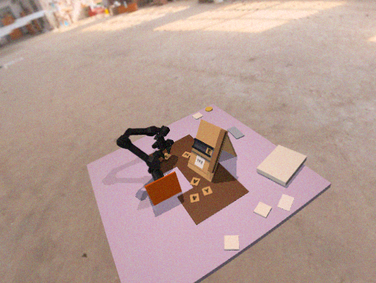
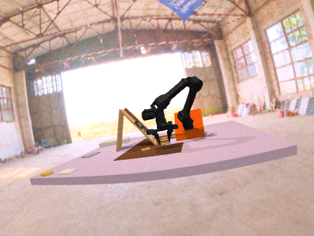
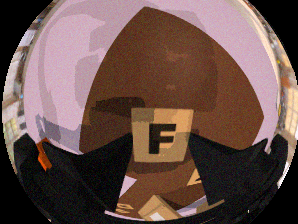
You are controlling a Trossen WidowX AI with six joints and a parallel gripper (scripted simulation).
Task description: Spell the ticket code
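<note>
Now: the white ticket 150 mm ahead of my gripper tip, 260 mm to the right of it and 40 mm above it. Also, from my gripper tip: cream slab 570 mm ahead, 600 mm to the right, 10 mm below; then brown mat 50 mm ahead, 240 mm to the right, 30 mm below; then grey plate 580 mm ahead, 110 mm to the right, 30 mm below.
</note>
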